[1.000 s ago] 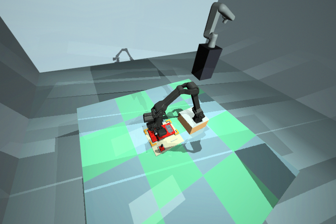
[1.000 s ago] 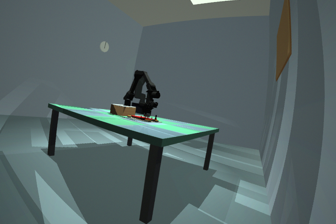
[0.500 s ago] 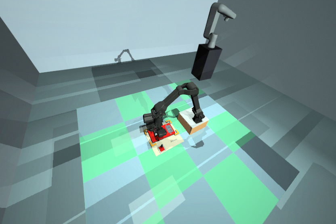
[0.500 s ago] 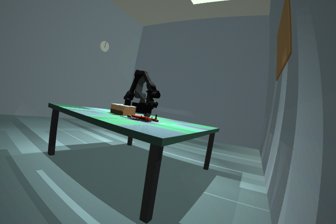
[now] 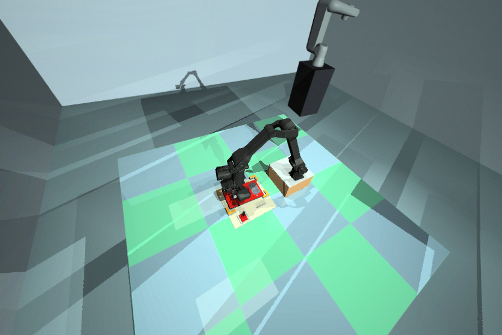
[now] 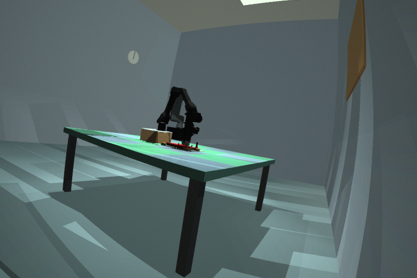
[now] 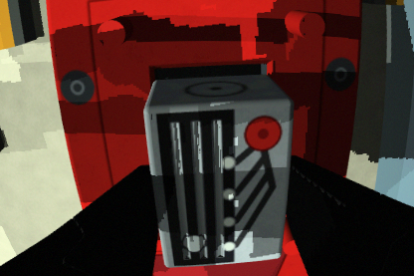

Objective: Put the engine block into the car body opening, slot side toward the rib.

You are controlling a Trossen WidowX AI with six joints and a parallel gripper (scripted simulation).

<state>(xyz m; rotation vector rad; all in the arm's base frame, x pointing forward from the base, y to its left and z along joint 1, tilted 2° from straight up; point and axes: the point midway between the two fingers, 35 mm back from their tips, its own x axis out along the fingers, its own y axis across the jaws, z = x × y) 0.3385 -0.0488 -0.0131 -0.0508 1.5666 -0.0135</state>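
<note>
Now: gripper tip 1 cm above the engine block. From my gripper tip the other things lie so: beige board 4 cm behind, 2 cm to the left, 4 cm below.
</note>
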